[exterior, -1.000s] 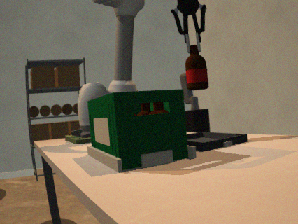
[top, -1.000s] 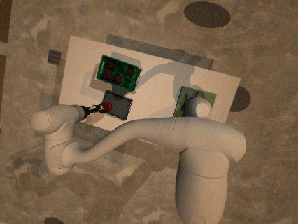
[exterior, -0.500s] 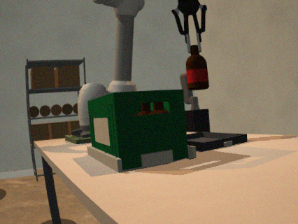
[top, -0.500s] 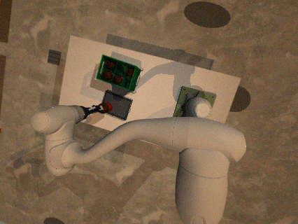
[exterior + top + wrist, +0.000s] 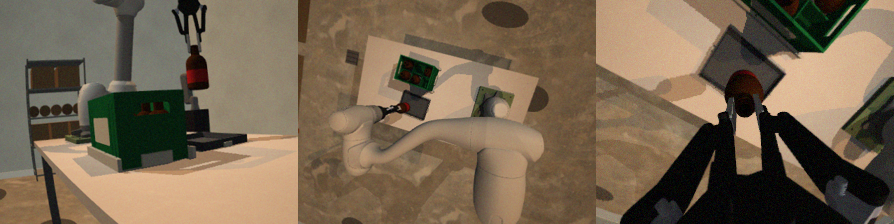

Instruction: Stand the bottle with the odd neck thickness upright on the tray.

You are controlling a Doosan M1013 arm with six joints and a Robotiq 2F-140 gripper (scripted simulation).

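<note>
Now: the brown bottle 90 mm below my hand. The rest, counted from my hand: green crate 270 mm to the right, 270 mm below, 20 mm ahead; dark tray 340 mm below.
</note>
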